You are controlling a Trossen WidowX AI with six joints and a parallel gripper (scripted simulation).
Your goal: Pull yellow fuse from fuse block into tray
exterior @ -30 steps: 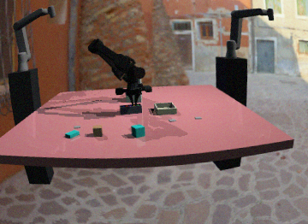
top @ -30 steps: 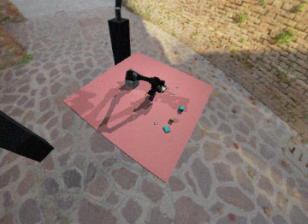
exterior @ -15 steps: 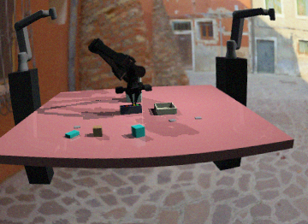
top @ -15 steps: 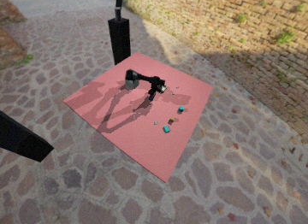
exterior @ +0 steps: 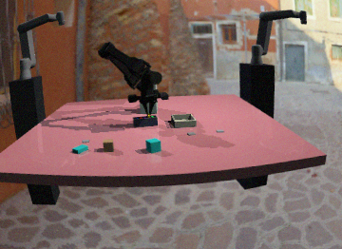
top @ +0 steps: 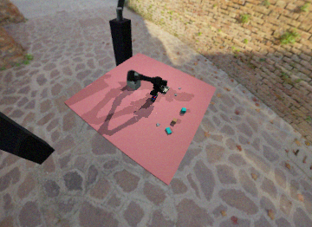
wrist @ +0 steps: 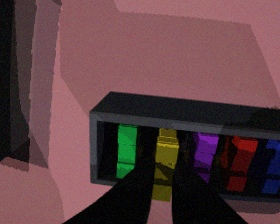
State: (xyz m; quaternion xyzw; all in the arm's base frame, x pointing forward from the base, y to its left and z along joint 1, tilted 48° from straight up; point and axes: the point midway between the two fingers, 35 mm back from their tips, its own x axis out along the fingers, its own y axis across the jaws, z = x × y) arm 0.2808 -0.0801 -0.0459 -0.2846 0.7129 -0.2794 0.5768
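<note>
My gripper tip is now 2 cm to the left of the purple fuse and 2 cm above it. Also, from my gripper tip: yellow fuse: 1 cm below; then blue fuse: 6 cm to the right, 2 cm below; then red fuse: 4 cm to the right, 2 cm below.
</note>
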